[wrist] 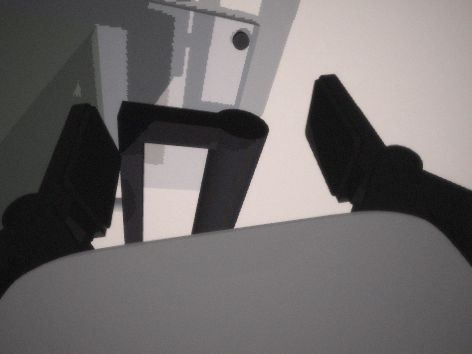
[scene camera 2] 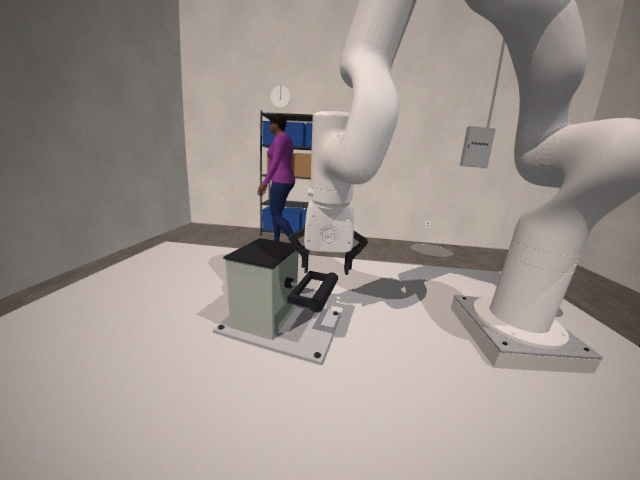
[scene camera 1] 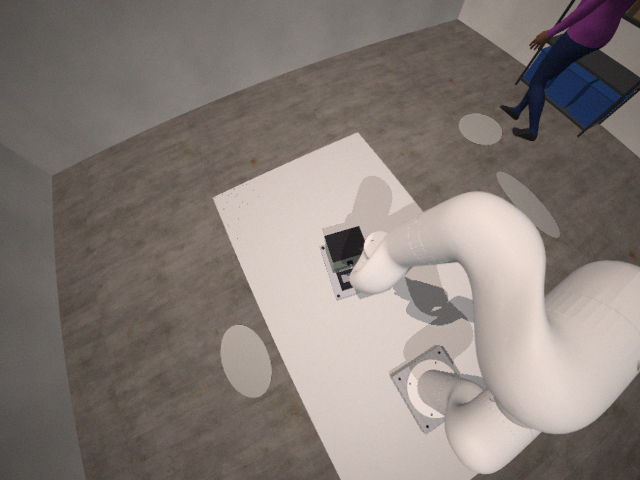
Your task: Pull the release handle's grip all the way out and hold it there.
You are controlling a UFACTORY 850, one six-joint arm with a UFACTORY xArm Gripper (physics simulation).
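Observation:
The release handle is a black rectangular loop with a thick round grip bar. It stands out from the side of a pale green box with a black lid, which sits on a light grey plate. My gripper is open and empty, pointing down above the handle. In the wrist view the whole loop lies between the spread fingers: the left finger is close to the loop's box-side bar, the right finger well clear of the grip. In scene camera 1 the wrist hides the fingers and most of the handle.
The arm's square mounting base is bolted to the white table. A person in a purple top stands beyond the table, near a shelf rack with blue bins.

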